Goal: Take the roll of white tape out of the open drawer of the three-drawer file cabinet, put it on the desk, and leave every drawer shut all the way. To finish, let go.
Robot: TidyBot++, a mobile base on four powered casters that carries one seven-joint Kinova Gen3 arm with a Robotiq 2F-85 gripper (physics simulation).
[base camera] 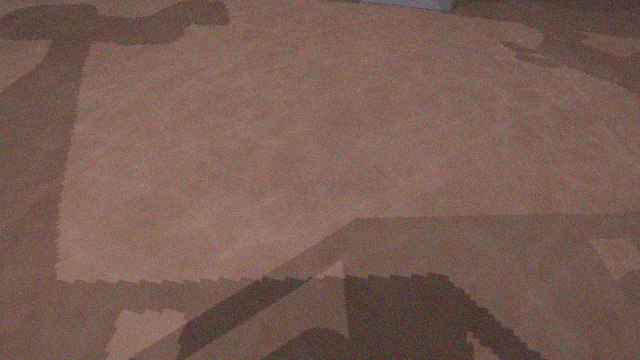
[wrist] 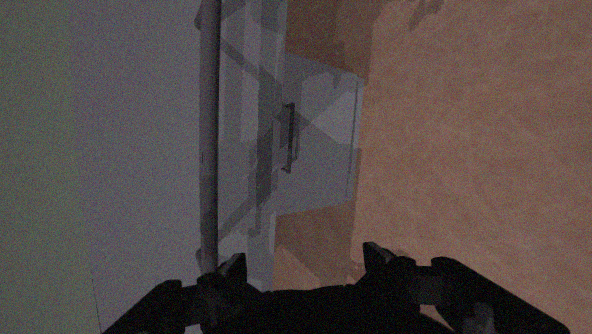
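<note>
My gripper (wrist: 305, 261) is open and empty at the bottom of the wrist view. Above it in that view is the grey file cabinet (wrist: 325, 185). A long dark handle bar (wrist: 209, 135) runs up and down left of the fingers' midline, its lower end close by the left fingertip; I cannot tell whether they touch. A smaller handle (wrist: 291, 137) sits farther off on the cabinet front. Shadows make it hard to tell how far each drawer stands out. The roll of white tape does not show in either view.
Brown floor (base camera: 300, 135) (wrist: 475, 150) shows in both views, crossed by shadows in the base view. A blue-grey edge (base camera: 410, 4) shows at the top of the base view. A greenish surface (wrist: 35, 150) is at the far left of the wrist view.
</note>
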